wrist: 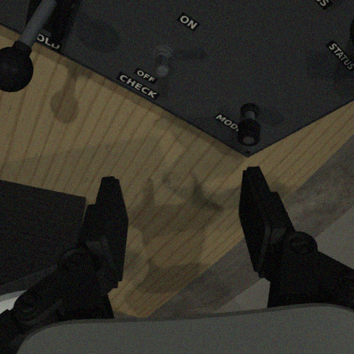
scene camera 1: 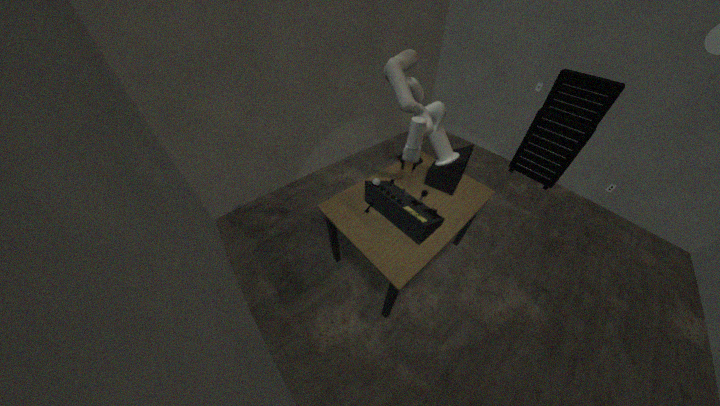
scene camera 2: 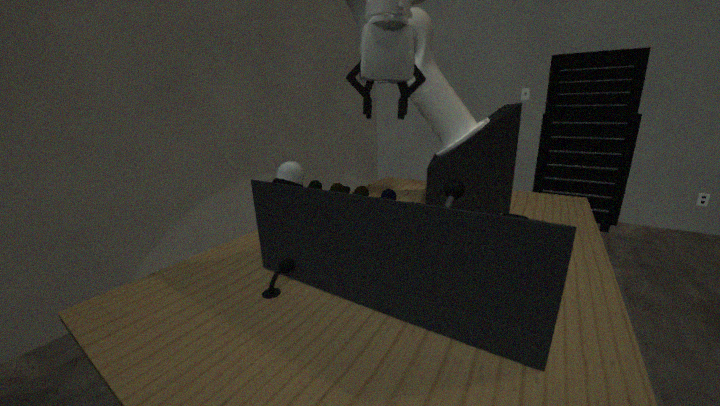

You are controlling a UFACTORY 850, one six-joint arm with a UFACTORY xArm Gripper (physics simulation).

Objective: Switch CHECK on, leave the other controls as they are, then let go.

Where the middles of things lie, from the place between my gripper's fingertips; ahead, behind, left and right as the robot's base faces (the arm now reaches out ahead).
Labels:
Now: the dark control panel (scene camera 2: 495, 282) 100 mm ahead of my hand, 60 mm to the left of it and 180 mm below it.

